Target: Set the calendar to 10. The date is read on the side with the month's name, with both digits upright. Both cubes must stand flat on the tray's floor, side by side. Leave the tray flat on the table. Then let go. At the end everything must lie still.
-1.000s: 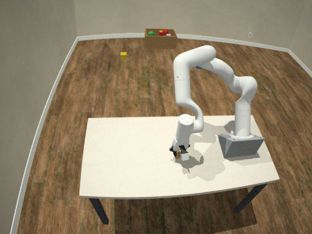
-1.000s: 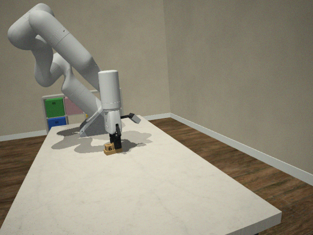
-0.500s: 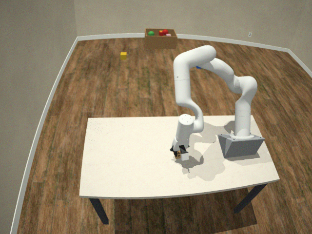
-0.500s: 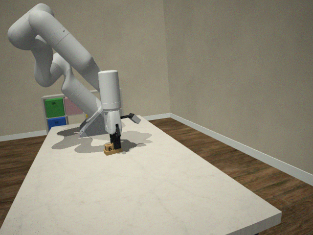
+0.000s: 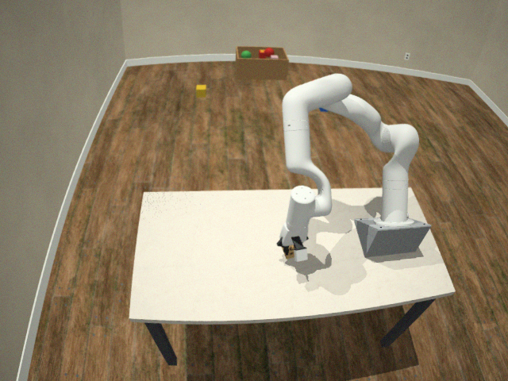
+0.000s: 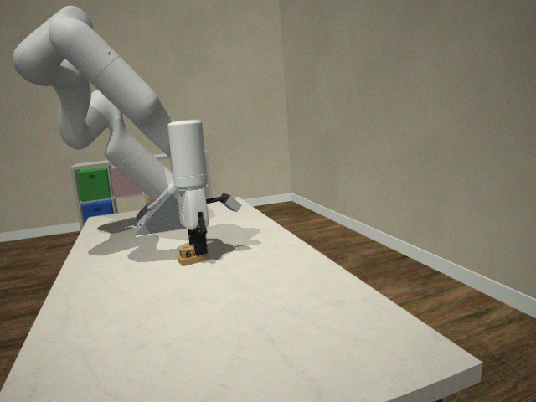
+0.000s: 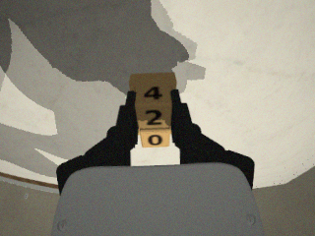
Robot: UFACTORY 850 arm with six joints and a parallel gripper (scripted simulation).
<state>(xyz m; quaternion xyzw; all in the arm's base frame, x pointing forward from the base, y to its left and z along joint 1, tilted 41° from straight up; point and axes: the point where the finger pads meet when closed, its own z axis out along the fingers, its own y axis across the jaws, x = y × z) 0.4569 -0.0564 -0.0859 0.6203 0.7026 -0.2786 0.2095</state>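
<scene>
Right now the wooden tray is 30 mm below my hand and 20 mm to the right of it. Also, from my hand: cube 30 mm to the right, 10 mm below.
</scene>
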